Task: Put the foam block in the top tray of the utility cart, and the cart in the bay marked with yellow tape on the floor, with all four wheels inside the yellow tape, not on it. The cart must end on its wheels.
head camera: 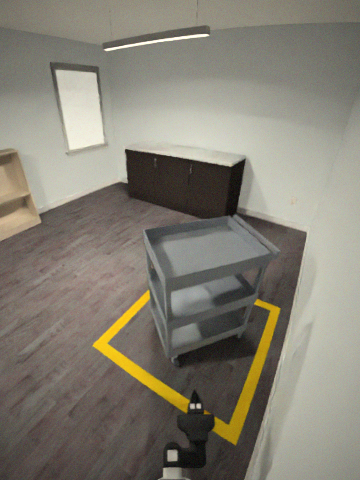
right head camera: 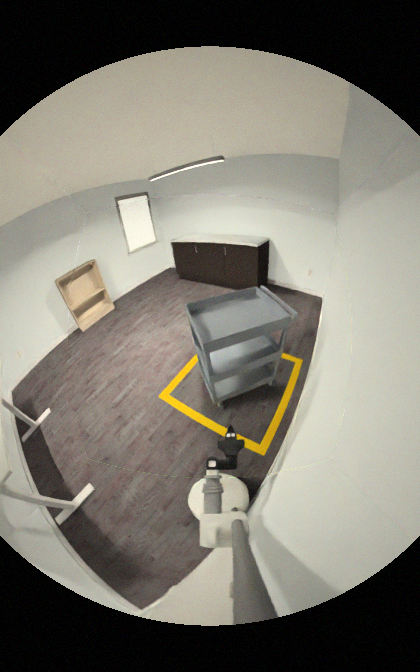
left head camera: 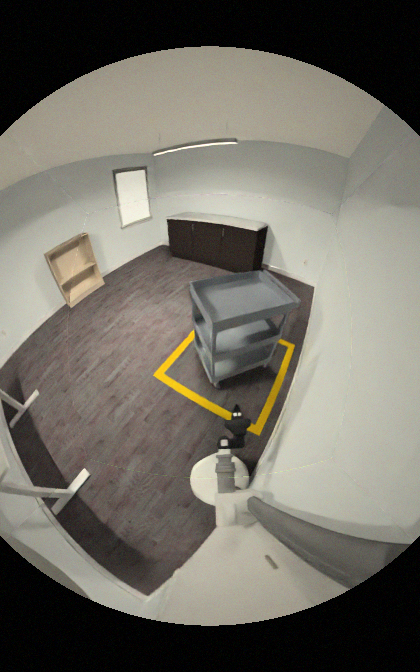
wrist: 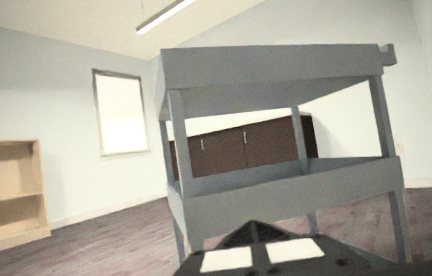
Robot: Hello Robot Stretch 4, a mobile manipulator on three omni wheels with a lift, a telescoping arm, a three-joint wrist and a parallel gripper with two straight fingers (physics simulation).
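The grey three-tier utility cart (head camera: 220, 271) (left head camera: 255, 314) (right head camera: 250, 334) (wrist: 275, 65) stands upright. No block shows in its top tray. The yellow tape outline (head camera: 147, 378) (left head camera: 195, 395) (right head camera: 195, 415) lies on the floor around it. The two near wheels are inside the tape; the far wheels and the far tape are hidden behind the cart. My gripper (head camera: 195, 395) (left head camera: 236, 408) (right head camera: 230, 430) (wrist: 255, 239) is shut and empty, in front of the cart and apart from it, appearing over the near tape. The foam block does not show in these views.
A wall (head camera: 330, 300) runs close along the right of the tape. A dark cabinet (head camera: 182, 185) (left head camera: 215, 245) (right head camera: 220, 262) stands beyond the cart. A wooden bookshelf (head camera: 26, 185) (left head camera: 95, 260) (right head camera: 104, 282) (wrist: 41, 190) is at the left. White T-shaped legs (left head camera: 72, 490) (right head camera: 75, 502) stand lower left.
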